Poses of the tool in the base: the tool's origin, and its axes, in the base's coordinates. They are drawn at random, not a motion.
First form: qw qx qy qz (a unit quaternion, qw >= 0); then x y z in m.
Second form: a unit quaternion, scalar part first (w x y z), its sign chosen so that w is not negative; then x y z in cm. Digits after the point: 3 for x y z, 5 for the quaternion.
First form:
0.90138, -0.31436, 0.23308, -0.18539, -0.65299, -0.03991, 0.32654
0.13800, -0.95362, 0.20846, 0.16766, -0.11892, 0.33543, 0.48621
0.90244, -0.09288, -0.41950, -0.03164, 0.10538, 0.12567, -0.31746
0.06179, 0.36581, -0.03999, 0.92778, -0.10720, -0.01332, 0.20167
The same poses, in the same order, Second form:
0.90138, -0.31436, 0.23308, -0.18539, -65.299, -3.991, 32.654
0.13800, -0.95362, 0.20846, 0.16766, -11.892, 33.543, 48.621
0.90244, -0.09288, -0.41950, -0.03164, 10.538, 12.567, -31.746
0.06179, 0.36581, -0.03999, 0.92778, -10.720, -1.332, 20.167

